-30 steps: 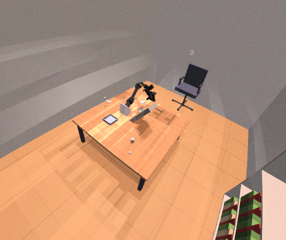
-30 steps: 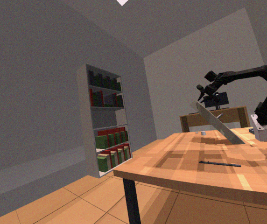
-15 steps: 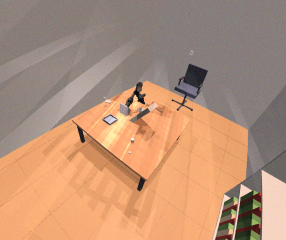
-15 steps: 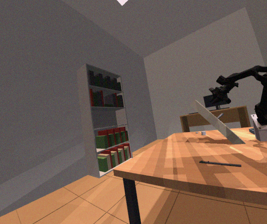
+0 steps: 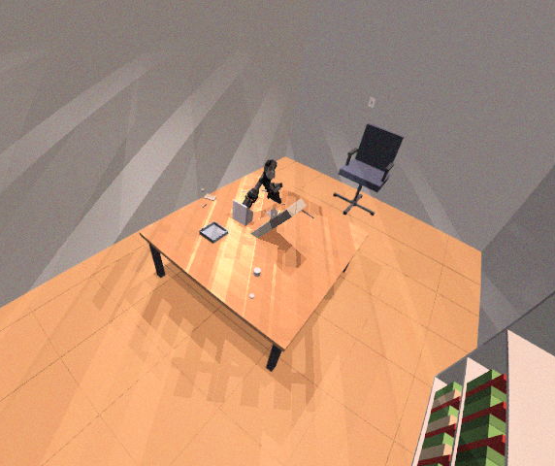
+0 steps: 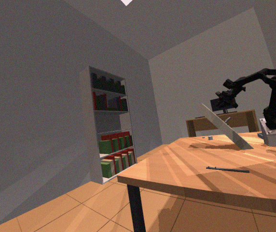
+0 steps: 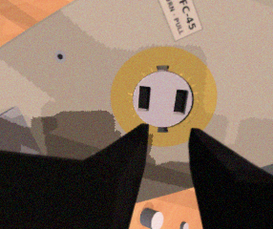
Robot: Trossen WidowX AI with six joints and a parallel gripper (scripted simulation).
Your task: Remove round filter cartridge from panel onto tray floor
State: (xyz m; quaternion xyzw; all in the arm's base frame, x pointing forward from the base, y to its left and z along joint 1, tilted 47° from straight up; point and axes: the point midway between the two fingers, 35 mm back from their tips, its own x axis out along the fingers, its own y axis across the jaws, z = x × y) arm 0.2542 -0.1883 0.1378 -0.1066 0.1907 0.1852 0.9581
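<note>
The round filter cartridge is 50 mm ahead of my gripper tip and 40 mm below it. The rest, counted from my gripper tip: dark-rimmed tray (380 mm behind, 310 mm below, 240 mm to the right).
</note>
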